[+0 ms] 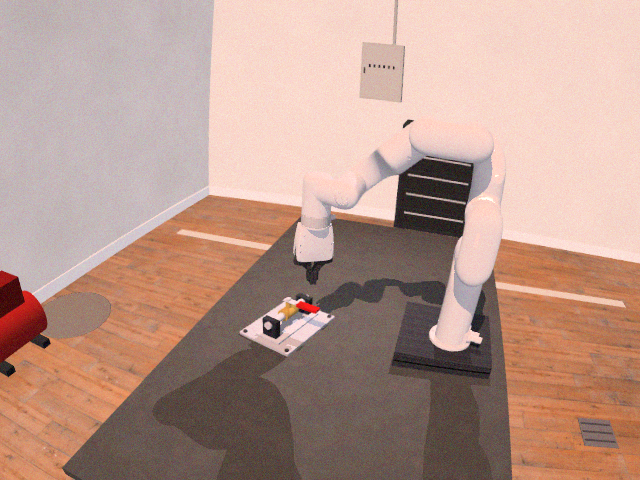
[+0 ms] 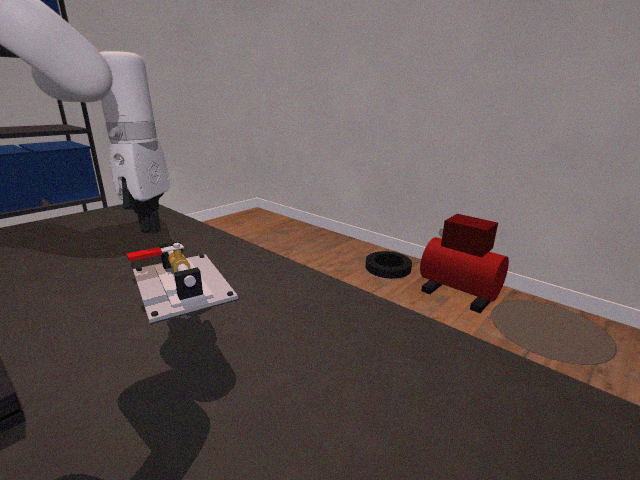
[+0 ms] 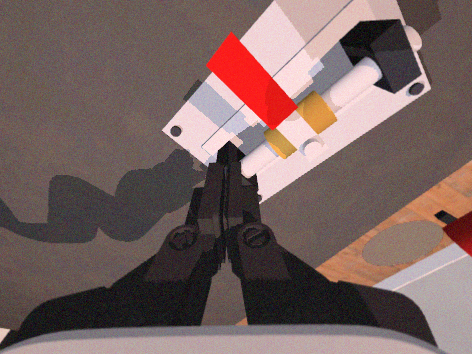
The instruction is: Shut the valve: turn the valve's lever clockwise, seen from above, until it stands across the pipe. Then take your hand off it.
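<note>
The valve's red lever [image 1: 308, 307] [image 2: 144, 253] [image 3: 252, 82] stands across the pipe [image 3: 352, 82], its free end out to one side over the plate. The brass valve body [image 1: 287, 310] [image 2: 179, 261] [image 3: 317, 112] sits on the pipe between two black blocks. The white base plate [image 1: 268, 345] [image 2: 221, 285] [image 3: 192, 120] lies on the dark table. My gripper [image 1: 311, 281] [image 2: 150, 228] [image 3: 227, 184] is shut and empty. It hangs above the end of the plate by the far block, apart from the lever.
The black block [image 1: 271, 326] [image 2: 188, 282] [image 3: 385, 55] at the near end of the pipe stands up from the plate. The arm's dark base board [image 1: 413, 338] is to the right on the table [image 1: 356, 413] [image 2: 361, 387]. A red compressor [image 2: 460, 266] stands on the floor beyond the table.
</note>
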